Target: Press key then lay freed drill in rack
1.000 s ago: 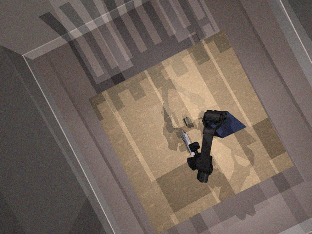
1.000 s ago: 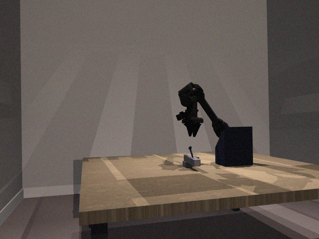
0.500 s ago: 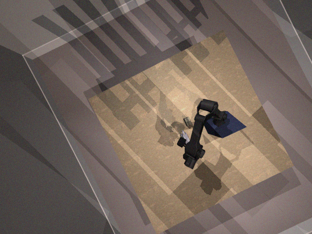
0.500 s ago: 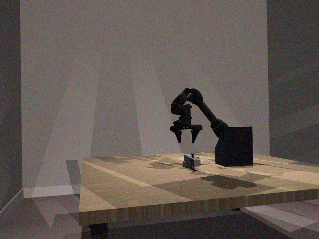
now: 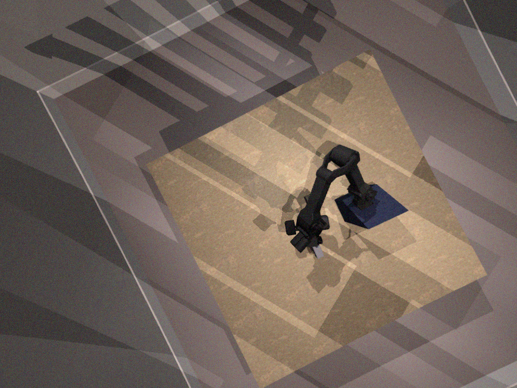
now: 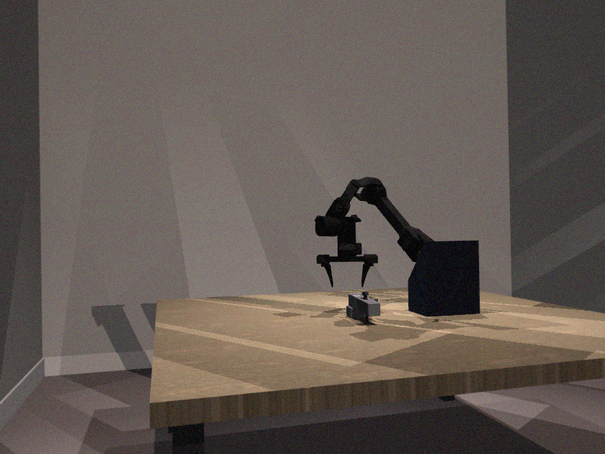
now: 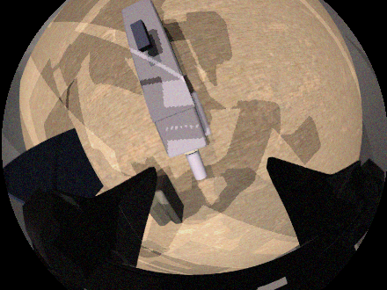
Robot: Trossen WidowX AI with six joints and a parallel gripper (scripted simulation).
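Right now the drill is 1 cm behind my gripper tip, 4 cm to the left of it and 4 cm below it. From my gripper tip the other things lie so: thin dark stub 1 cm behind, 12 cm to the left, 3 cm below; then small grey rack 10 cm behind, 6 cm to the right, 7 cm below; then light grey block 1 cm behind, 10 cm to the left, 5 cm below.
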